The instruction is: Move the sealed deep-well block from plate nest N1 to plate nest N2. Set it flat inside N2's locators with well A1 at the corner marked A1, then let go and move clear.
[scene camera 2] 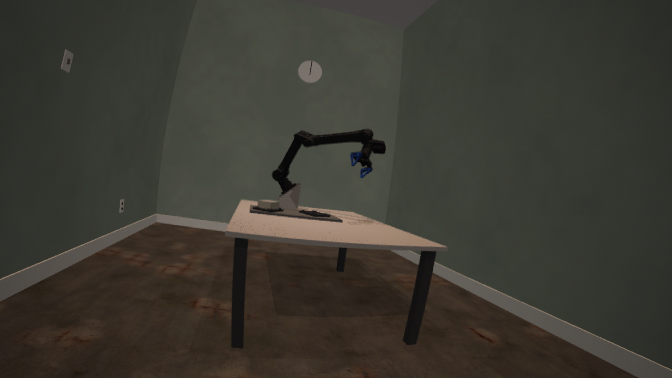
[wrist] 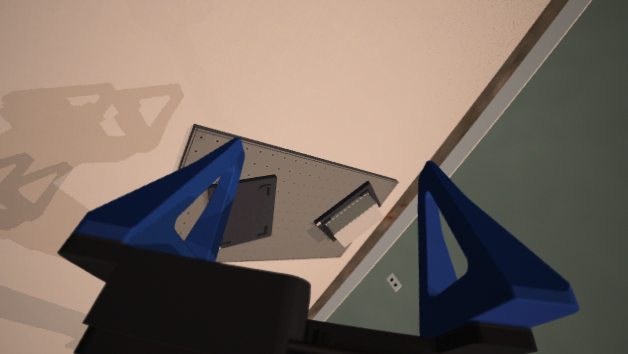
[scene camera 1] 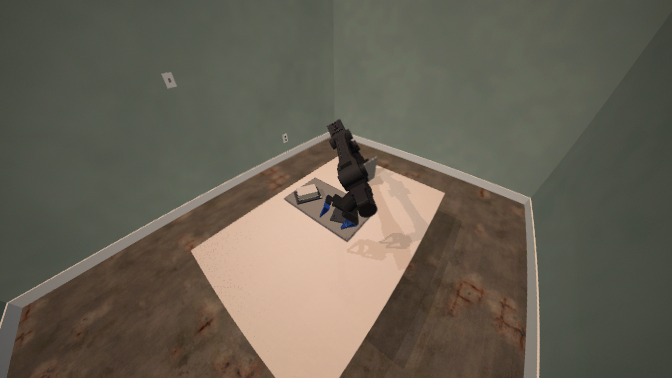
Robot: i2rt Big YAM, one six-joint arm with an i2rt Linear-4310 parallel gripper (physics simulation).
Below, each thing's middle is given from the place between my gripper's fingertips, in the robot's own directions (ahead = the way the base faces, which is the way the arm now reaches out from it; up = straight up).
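The dark nest (wrist: 251, 217) is far behind my hand, far below it and a good way to the right of it. The pale grey block (wrist: 363, 213) is 23 cm behind my hand, 43 cm to the right of it and 24 cm below it, while the grey perforated plate (wrist: 305, 189) is far to the right of my hand, far behind it and far below it.
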